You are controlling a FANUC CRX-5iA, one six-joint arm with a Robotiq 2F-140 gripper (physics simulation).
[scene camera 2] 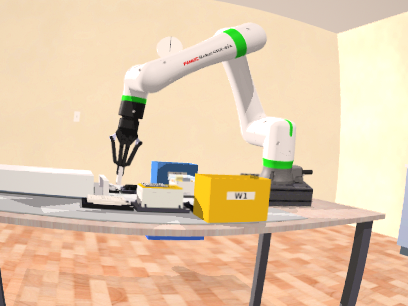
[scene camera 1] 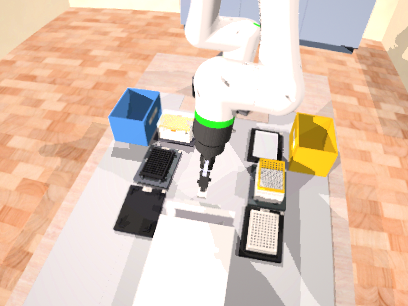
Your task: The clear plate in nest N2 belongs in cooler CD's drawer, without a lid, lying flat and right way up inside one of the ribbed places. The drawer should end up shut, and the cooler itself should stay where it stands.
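Places are measured from the arm's base along level axes (x back, y right, z up), in metres.
Pixels of known places: gripper, fingertip midpoint: (scene camera 2: 118, 184) (scene camera 1: 201, 196); arm's base at its link origin: (scene camera 2: 276, 180).
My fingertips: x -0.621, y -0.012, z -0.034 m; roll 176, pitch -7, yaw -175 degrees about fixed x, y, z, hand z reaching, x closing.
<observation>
For each thing: its top centre in the pictures, then the offset to it from my fingertips.
- blue bin at its top centre: (scene camera 1: 134, 103) (scene camera 2: 174, 162) dx +0.276, dy +0.323, dz +0.072 m
- black plate at its top centre: (scene camera 1: 157, 161) dx +0.110, dy +0.182, dz -0.021 m
- bare black nest at its top centre: (scene camera 1: 140, 207) dx -0.070, dy +0.175, dz -0.030 m
- yellow bin at its top centre: (scene camera 2: 232, 176) (scene camera 1: 316, 132) dx +0.298, dy -0.326, dz +0.072 m
- pale plate at its top centre: (scene camera 1: 266, 144) dx +0.295, dy -0.169, dz -0.028 m
- white plate at its top centre: (scene camera 2: 106, 197) (scene camera 1: 263, 230) dx -0.055, dy -0.198, dz -0.021 m
The white cooler (scene camera 1: 192, 260) (scene camera 2: 45, 181) stands in the near middle, at the left in scene camera 2. Its drawer's white front panel (scene camera 1: 200, 208) (scene camera 2: 104, 185) stands upright close to the cooler's end, with a narrow gap between them, so the drawer is almost shut. The drawer's inside is hidden, and the clear plate cannot be made out in either view. My gripper (scene camera 1: 202, 194) (scene camera 2: 119, 184) is shut and empty, pointing down low on the outer side of the front panel. Its fingertips are very near the panel; whether they touch it is unclear.
Left in scene camera 1 are a blue bin (scene camera 1: 135, 117), a yellow-topped box (scene camera 1: 176, 126), a black plate (scene camera 1: 158, 163) and a bare black nest (scene camera 1: 140, 211). Right are a yellow bin (scene camera 1: 313, 145), a pale plate (scene camera 1: 266, 145), another yellow-topped box (scene camera 1: 270, 181) and a white plate (scene camera 1: 263, 232).
</observation>
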